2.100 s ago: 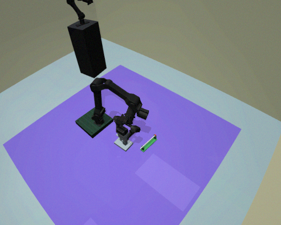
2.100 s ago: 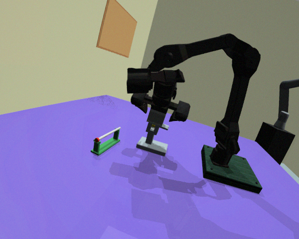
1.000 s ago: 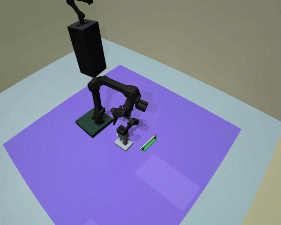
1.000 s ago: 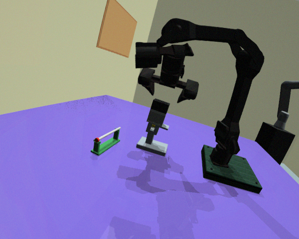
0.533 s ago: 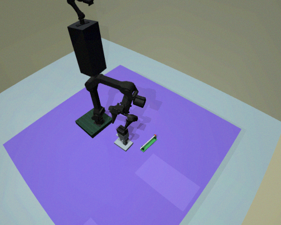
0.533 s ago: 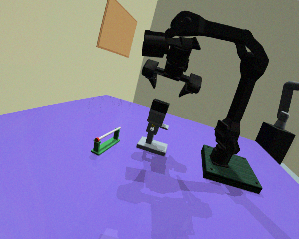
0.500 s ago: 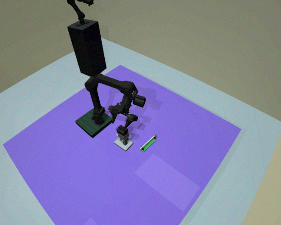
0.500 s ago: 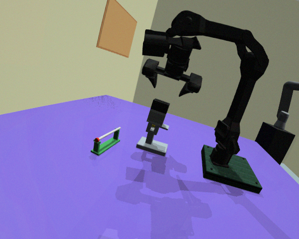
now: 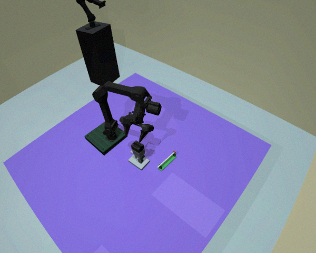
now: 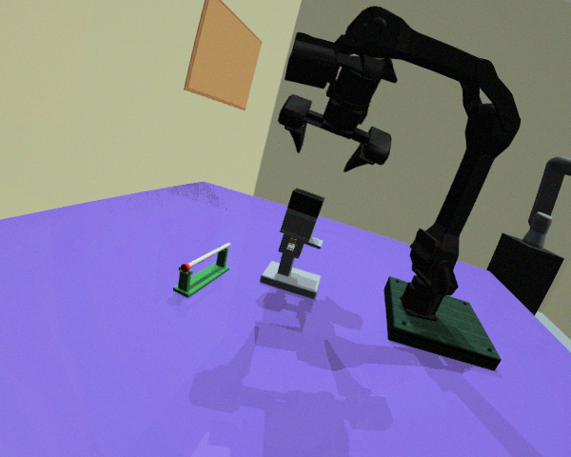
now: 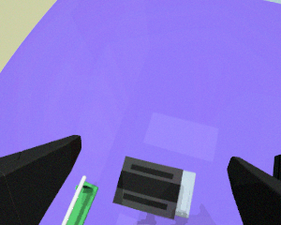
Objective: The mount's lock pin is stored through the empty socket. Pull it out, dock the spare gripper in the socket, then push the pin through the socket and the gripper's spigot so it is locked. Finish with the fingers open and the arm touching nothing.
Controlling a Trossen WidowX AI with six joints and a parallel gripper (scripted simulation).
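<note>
Right now the green cradle is 22 cm below my gripper tip, 15 cm ahead of it and 11 cm to the left of it. Round my gripper tip: grey mount: 19 cm below, 2 cm to the left; spare gripper: 12 cm below, 2 cm to the left, 1 cm ahead.
</note>
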